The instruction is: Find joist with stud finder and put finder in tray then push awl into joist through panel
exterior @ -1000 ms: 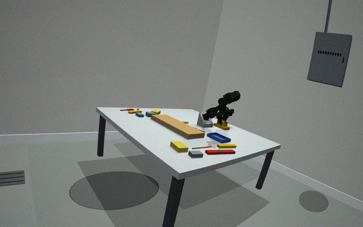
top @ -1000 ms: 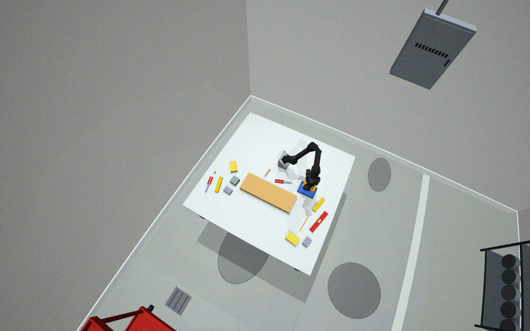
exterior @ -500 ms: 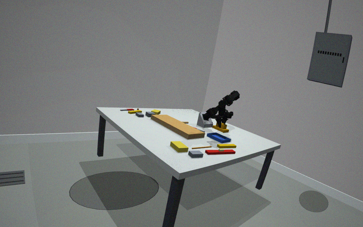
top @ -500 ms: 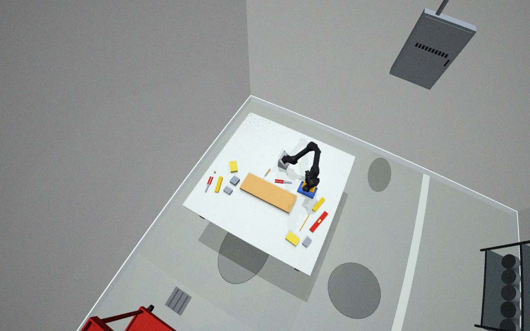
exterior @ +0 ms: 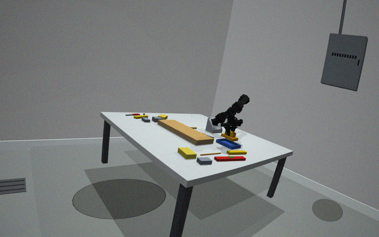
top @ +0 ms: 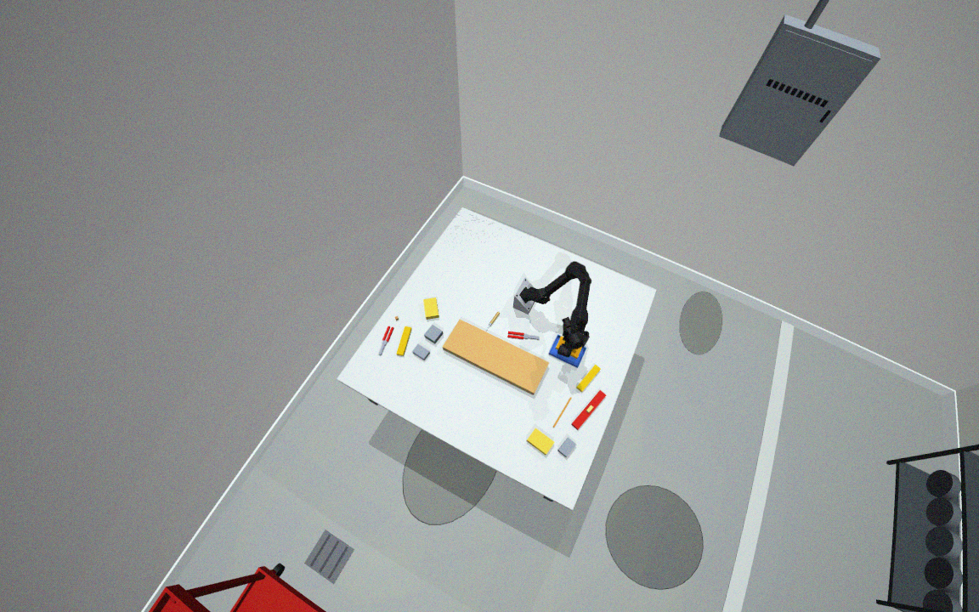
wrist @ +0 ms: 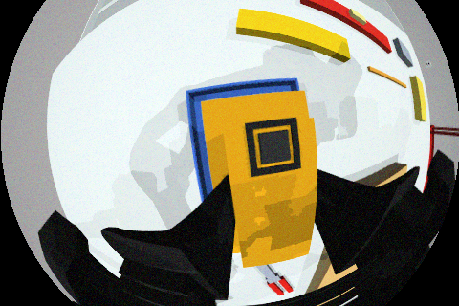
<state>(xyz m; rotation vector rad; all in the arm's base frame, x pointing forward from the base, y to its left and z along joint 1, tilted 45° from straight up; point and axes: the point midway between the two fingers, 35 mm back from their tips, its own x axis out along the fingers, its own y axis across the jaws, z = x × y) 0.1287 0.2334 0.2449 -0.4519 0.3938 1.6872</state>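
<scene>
The blue tray is 70 mm below my gripper tip and 10 mm to the right of it. Round my gripper tip: pencil 290 mm ahead, 130 mm to the left, 80 mm below; red level 230 mm to the left, 210 mm ahead, 70 mm below; stud finder 20 mm above, 10 mm to the left.
</scene>
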